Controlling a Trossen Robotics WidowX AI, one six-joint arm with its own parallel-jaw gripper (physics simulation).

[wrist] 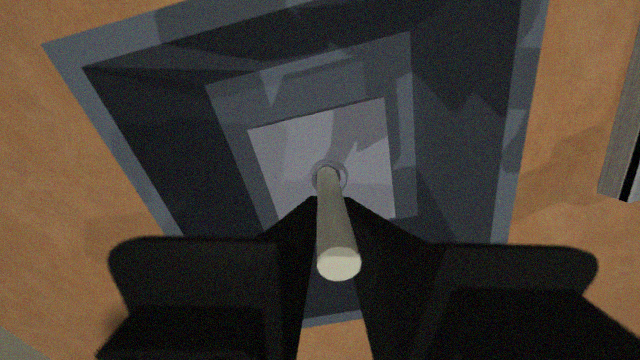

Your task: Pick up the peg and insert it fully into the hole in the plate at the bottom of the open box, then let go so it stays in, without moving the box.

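Places are measured from the arm's base along level axes (x ahead, y up, z right), in metres.
Pixels of known places: gripper, fingertip midpoint: (329, 204).
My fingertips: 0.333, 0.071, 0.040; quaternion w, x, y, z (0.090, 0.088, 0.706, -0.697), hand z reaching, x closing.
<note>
Ahead of a thing's pixels: the offset from my fingertips to its top centre, as dx, dy, dz. "spot": to the spot under its first point. Level surfaces: height alone.
The pale, round peg @(-0.001, +0.049, +0.005) (335, 220) is held between the black fingers of my gripper (329, 204), its light near end towards the camera. Its far end lies over the ringed hole @(spot: -0.013, -0.033, +0.001) (343, 176) in the light grey plate @(-0.002, -0.032, +0.002) (300, 145) and covers most of it. A sliver of the hole's ring shows around the peg's far end. How far the peg's end is above or in the hole is hard to tell. The plate lies at the bottom of the open dark blue-grey box @(spot: +0.089, +0.005, +0.059) (110, 135). The fingers hide the near part of the plate and box.
The box stands on an orange-brown surface @(dy -0.093) (45, 200), with its walls rising around the fingers. A grey object with a black stripe (620, 120) shows at the right edge. A grey-green patch (15, 348) shows at the bottom left corner.
</note>
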